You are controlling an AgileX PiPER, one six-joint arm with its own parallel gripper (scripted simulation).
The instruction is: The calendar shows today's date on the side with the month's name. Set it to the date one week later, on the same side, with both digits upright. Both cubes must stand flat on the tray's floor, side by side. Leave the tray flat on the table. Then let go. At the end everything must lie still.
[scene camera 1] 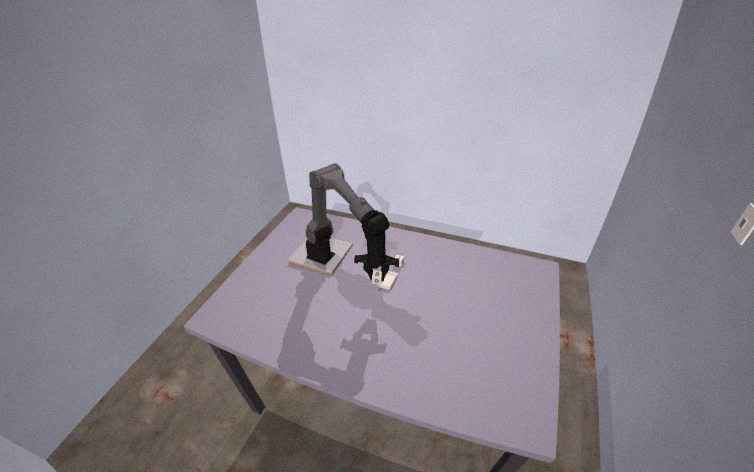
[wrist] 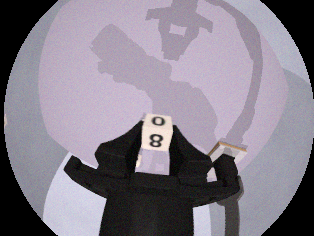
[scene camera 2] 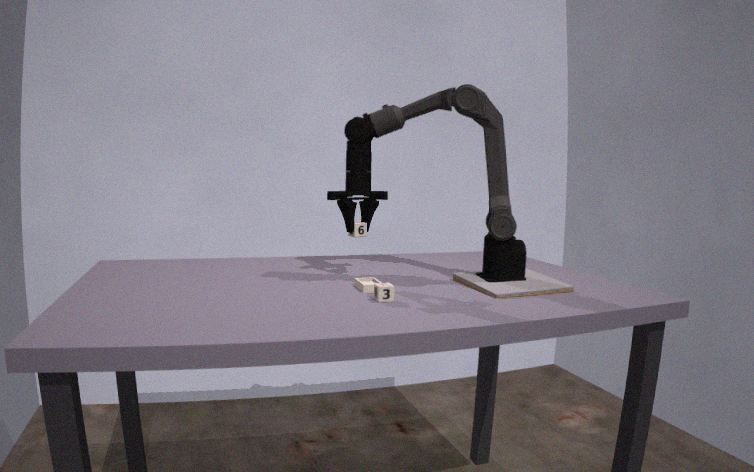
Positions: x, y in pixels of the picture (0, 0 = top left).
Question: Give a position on a cube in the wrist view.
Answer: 157, 130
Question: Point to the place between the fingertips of the gripper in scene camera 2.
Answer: At 357, 231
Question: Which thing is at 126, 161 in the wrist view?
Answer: The gripper.
